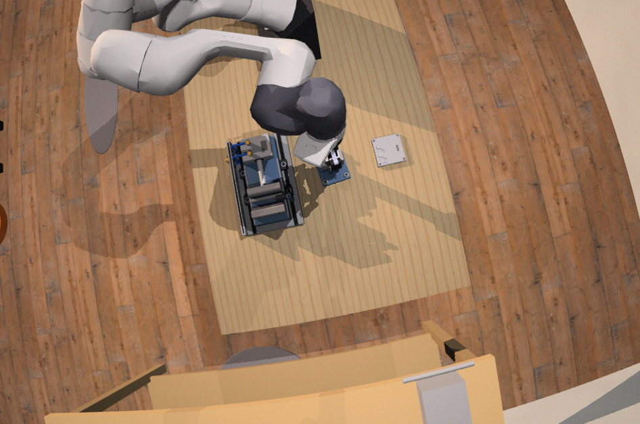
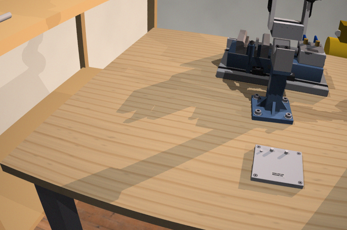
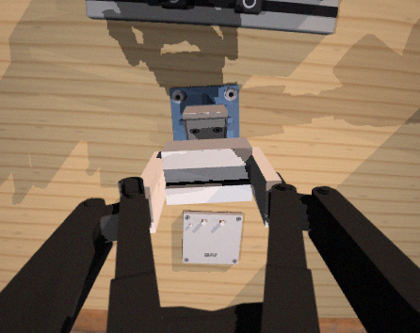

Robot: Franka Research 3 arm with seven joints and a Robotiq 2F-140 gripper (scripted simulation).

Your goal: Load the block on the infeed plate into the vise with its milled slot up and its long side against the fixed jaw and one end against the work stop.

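Right now the fixed jaw is 80 mm ahead of my hand, 220 mm to the right of it and 140 mm below it. Also, from my hand: work stop 50 mm ahead, 170 mm to the right, 130 mm below; v-block post 160 mm below; part 20 mm below.
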